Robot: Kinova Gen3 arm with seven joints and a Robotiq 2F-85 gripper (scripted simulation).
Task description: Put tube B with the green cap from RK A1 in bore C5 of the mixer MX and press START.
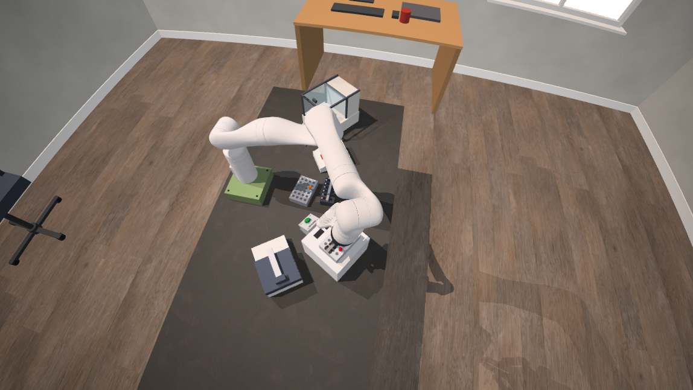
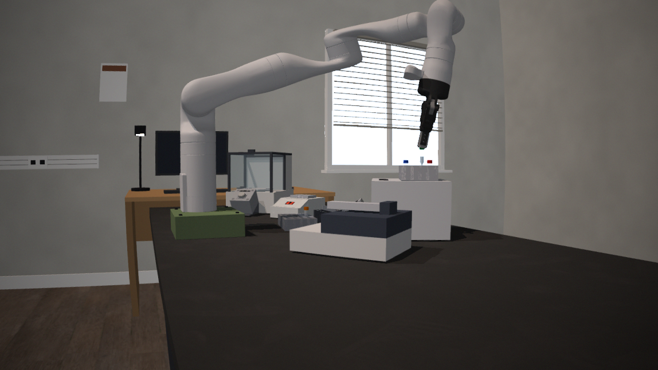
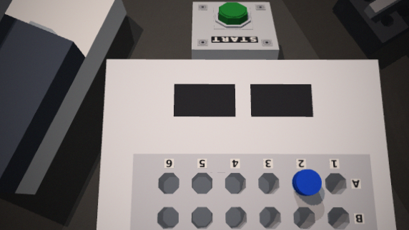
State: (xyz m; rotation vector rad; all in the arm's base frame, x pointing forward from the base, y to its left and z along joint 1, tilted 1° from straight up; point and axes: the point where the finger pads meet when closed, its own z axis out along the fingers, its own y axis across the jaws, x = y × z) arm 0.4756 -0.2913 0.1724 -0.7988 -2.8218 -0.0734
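My hand is 10 mm short of the red-capped tube, 10 mm to the left of it and 70 mm above it. From my hand the other things lie so: blue-capped tube (70 mm to the left, 70 mm below); green start key (150 mm behind, 120 mm to the left, 160 mm below); spectrophotometer SP (230 mm behind, 70 mm to the right, 160 mm below).
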